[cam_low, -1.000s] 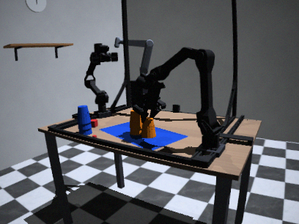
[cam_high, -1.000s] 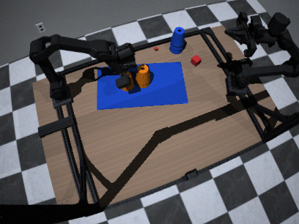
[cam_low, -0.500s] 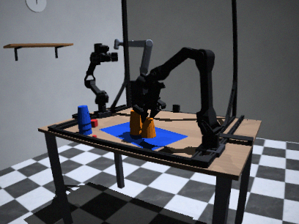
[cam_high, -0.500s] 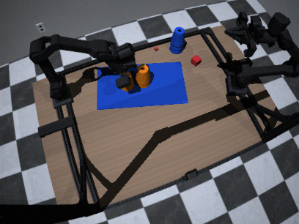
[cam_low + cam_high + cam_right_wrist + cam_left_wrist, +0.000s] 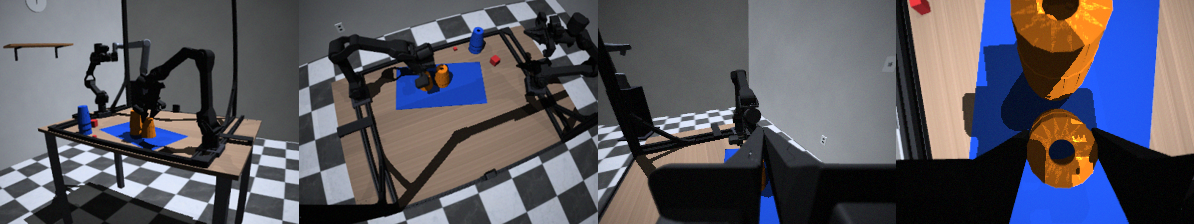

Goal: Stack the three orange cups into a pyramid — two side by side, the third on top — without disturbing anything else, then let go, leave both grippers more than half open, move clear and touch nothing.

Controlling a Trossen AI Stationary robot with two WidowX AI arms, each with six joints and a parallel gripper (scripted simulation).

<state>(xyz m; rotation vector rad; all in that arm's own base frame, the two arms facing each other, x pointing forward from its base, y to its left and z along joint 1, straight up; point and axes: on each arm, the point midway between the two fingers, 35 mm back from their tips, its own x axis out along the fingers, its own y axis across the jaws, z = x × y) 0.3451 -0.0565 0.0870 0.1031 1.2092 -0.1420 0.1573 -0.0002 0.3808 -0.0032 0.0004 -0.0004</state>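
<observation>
My left hand is 110 mm above the mat and 70 mm to the left of it. The rest, counted from my left hand: small red cube: 220 mm ahead, 170 mm to the right, 100 mm below.
</observation>
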